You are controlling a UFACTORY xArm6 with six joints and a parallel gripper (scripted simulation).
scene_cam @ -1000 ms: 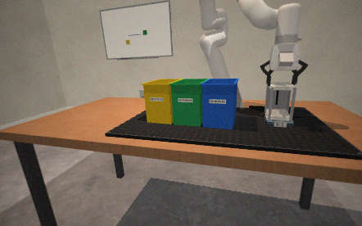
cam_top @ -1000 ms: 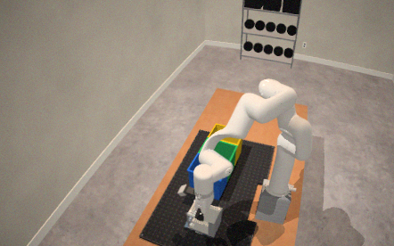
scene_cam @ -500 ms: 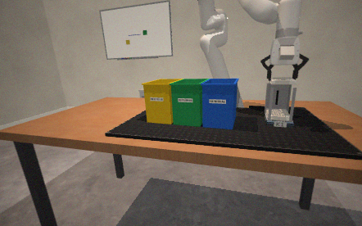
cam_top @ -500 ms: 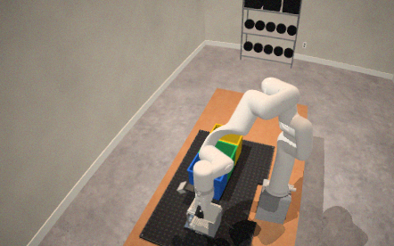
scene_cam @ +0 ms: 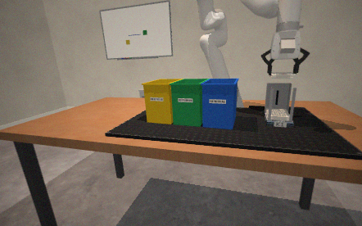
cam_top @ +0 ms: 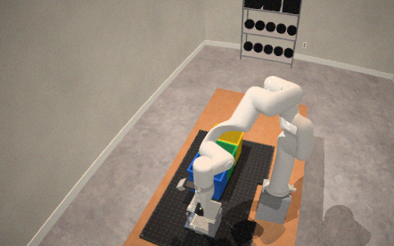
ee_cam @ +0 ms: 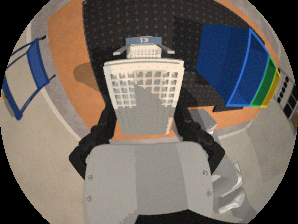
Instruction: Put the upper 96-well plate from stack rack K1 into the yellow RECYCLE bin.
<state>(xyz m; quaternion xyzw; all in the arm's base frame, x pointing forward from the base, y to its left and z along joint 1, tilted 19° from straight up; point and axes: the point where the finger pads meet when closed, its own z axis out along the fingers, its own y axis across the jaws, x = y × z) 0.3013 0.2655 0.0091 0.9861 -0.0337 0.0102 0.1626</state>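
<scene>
Now: hand 500 mm to the left of the yellow bin, 120 mm above it and 40 mm short of it. Also, from my hand: white 96-well plate: 10 mm below; then blue bin: 240 mm to the right, 120 mm below, 60 mm ahead; then green bin: 370 mm to the right, 120 mm below, 50 mm ahead.
</scene>
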